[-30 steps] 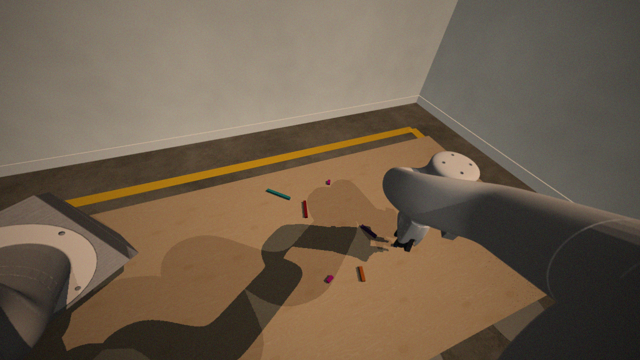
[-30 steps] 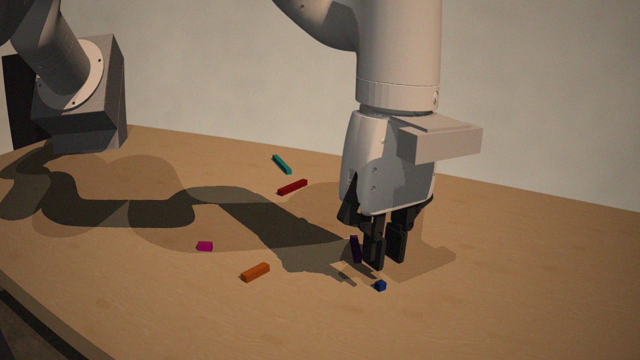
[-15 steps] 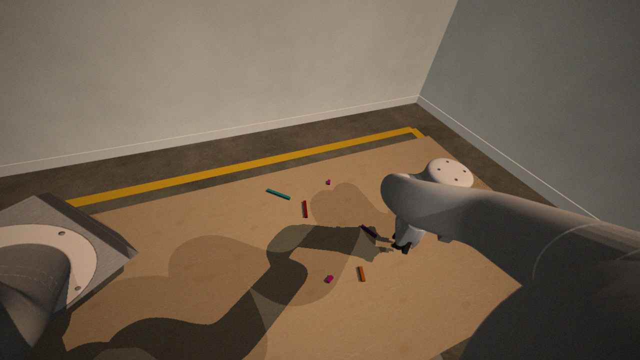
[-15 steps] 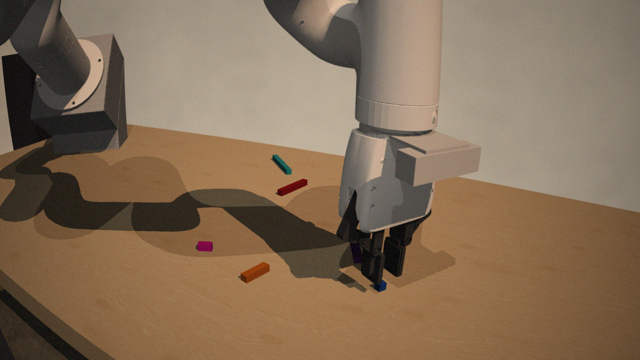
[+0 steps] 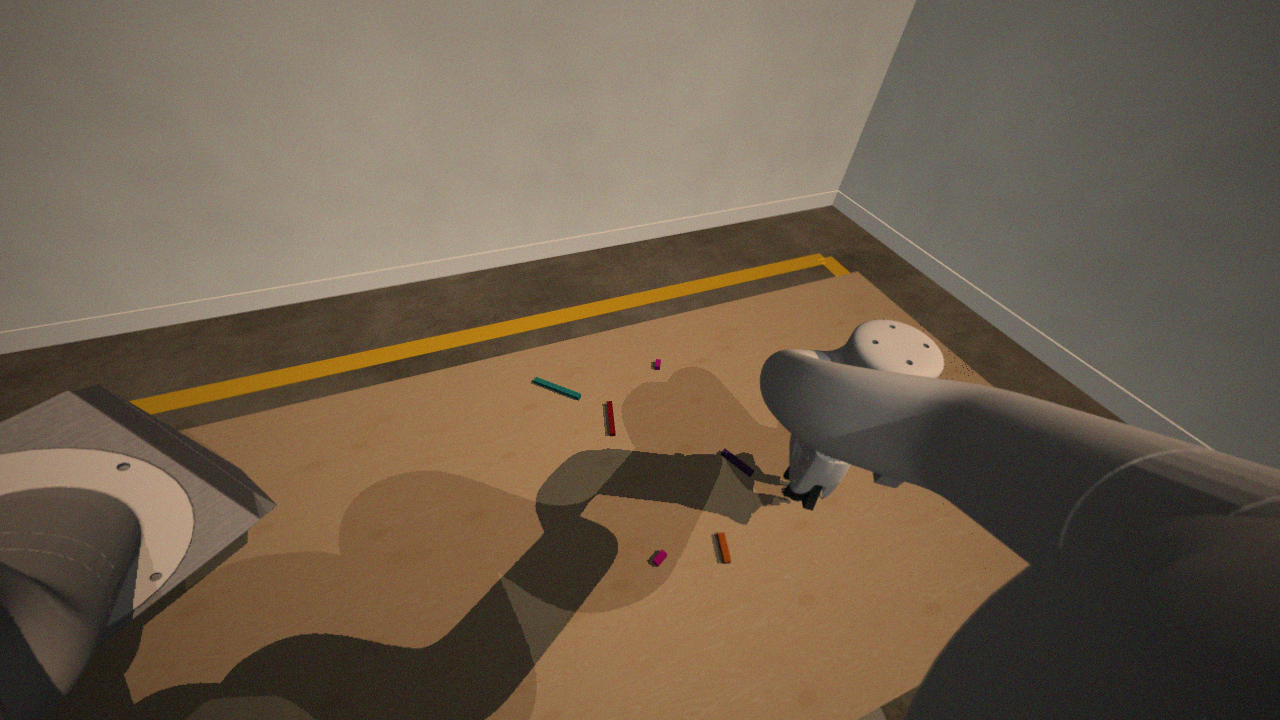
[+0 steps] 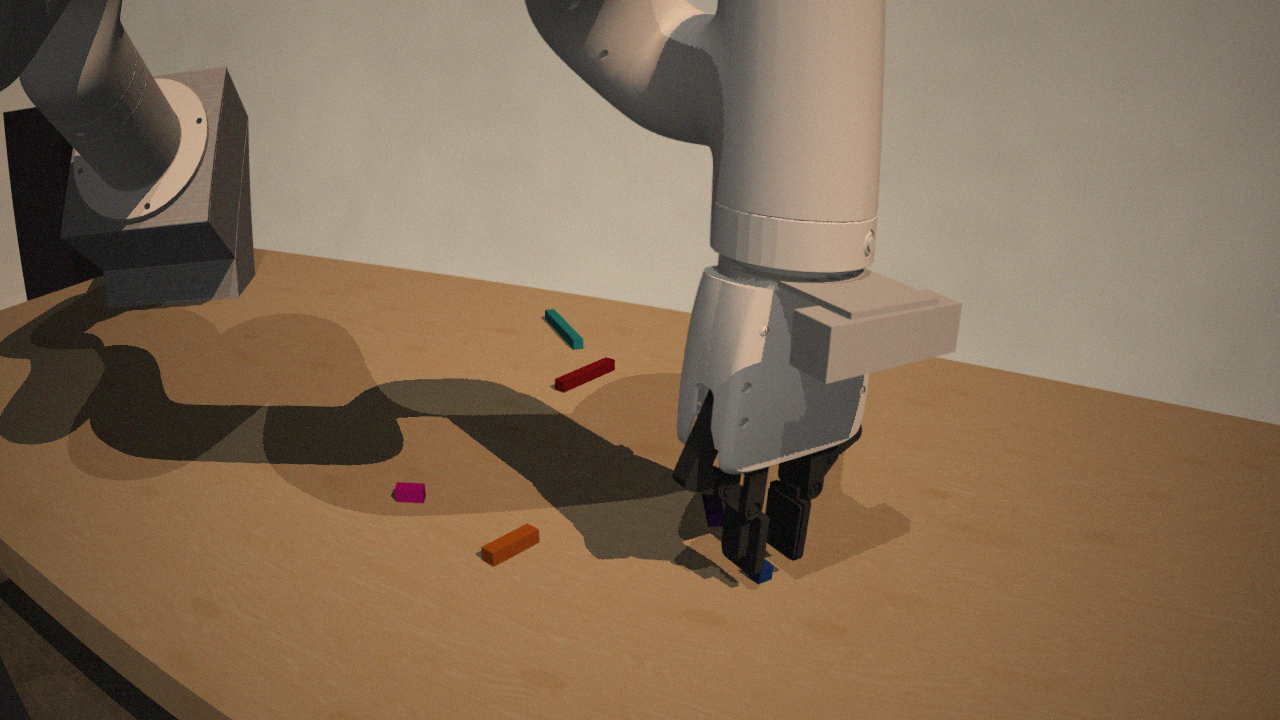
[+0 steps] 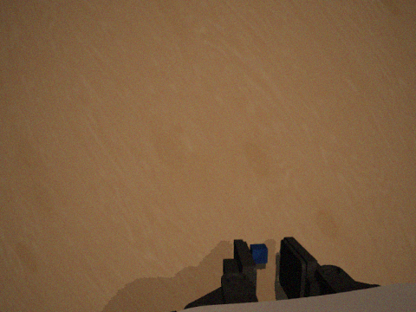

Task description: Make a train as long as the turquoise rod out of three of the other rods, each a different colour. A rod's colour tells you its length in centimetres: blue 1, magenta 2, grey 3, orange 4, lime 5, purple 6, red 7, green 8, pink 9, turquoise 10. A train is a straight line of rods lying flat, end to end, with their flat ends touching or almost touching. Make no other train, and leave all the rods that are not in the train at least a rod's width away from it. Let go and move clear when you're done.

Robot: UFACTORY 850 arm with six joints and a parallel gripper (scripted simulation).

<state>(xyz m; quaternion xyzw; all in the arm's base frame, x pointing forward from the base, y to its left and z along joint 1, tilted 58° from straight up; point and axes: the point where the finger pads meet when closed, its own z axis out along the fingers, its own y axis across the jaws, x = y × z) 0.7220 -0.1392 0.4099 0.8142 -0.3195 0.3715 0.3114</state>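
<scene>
The blue rod is 3 cm below my hand. From my hand the other things lie so: orange rod: 15 cm behind, 1 cm to the left, 3 cm below; then purple rod: 3 cm behind, 9 cm to the left, 3 cm below; then red rod: 14 cm behind, 30 cm to the left, 3 cm below.
</scene>
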